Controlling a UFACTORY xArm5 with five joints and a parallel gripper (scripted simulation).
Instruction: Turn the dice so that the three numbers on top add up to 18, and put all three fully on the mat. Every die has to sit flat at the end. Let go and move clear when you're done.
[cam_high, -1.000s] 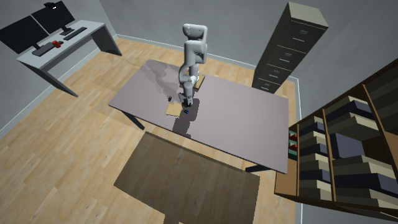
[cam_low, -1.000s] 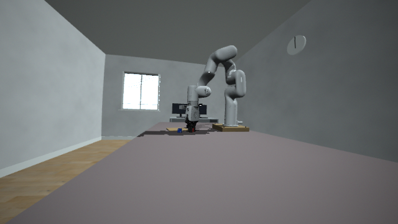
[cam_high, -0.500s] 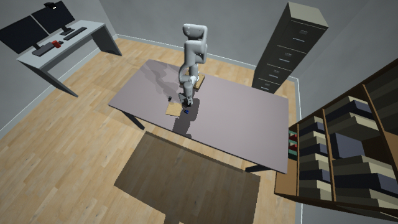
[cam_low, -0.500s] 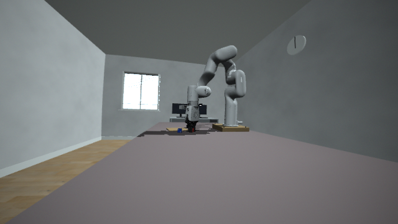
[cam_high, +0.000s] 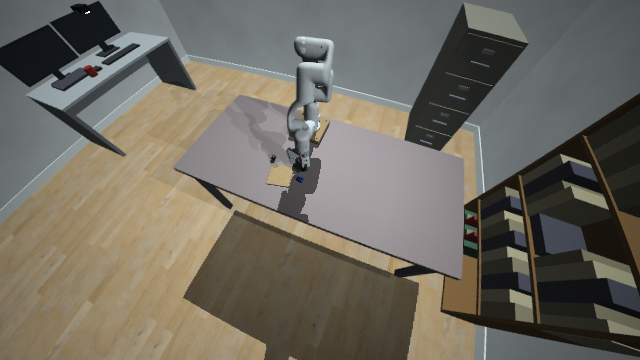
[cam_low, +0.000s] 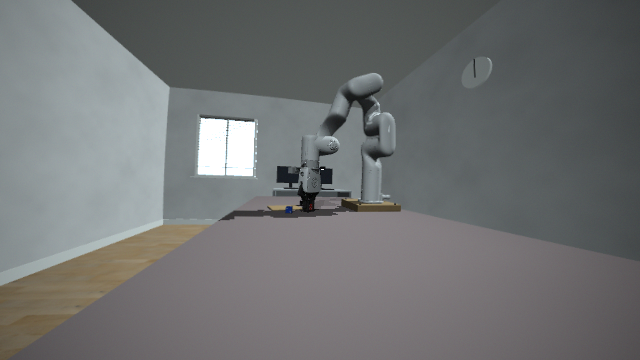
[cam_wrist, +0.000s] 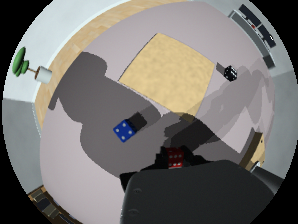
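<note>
Right now the tan mat is 11 cm ahead of my hand, 10 cm to the right of it and 3 cm below it. The rest, counted from my hand: black die 21 cm to the right, 3 cm ahead, 2 cm below; then blue die 8 cm ahead, 3 cm to the left, 2 cm below; then red die 1 cm below.
</note>
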